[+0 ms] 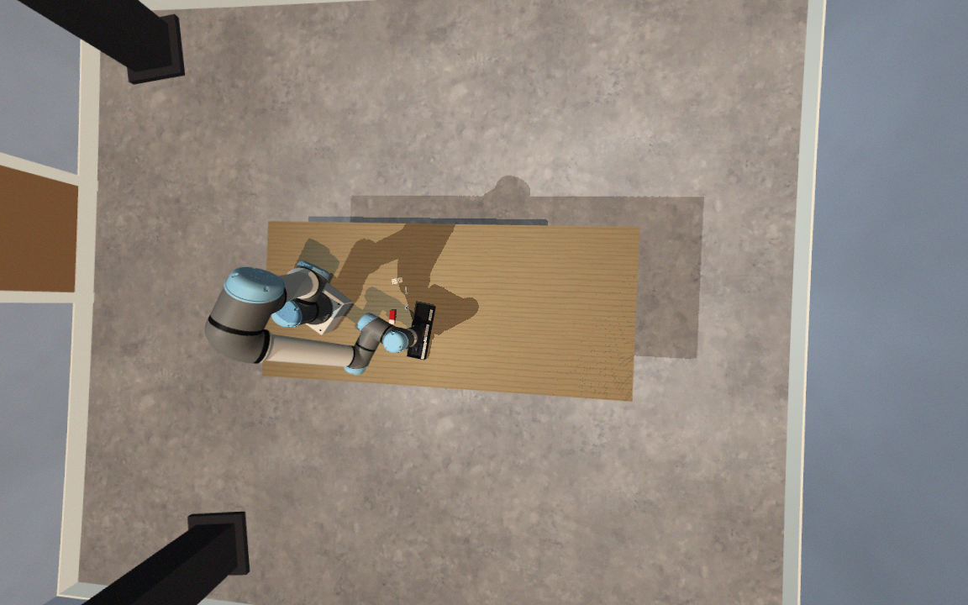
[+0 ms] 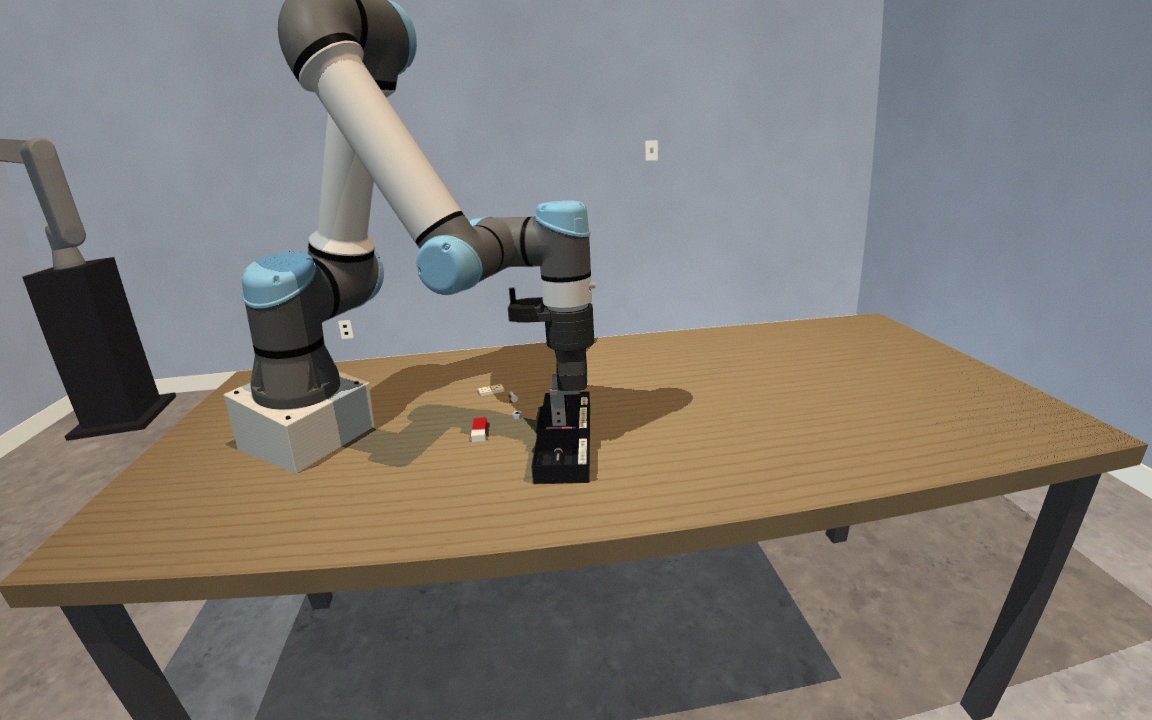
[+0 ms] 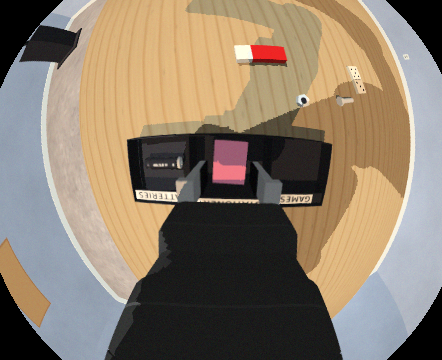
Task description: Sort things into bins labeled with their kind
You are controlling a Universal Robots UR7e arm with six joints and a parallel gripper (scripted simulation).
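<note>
My gripper is now 1 cm short of the black bin tray and 4 cm above it. Round my hand: black battery (3 cm behind, 8 cm to the right, 5 cm below); then hex nut (6 cm behind, 12 cm to the left, 6 cm below); then pink eraser (5 cm below).
</note>
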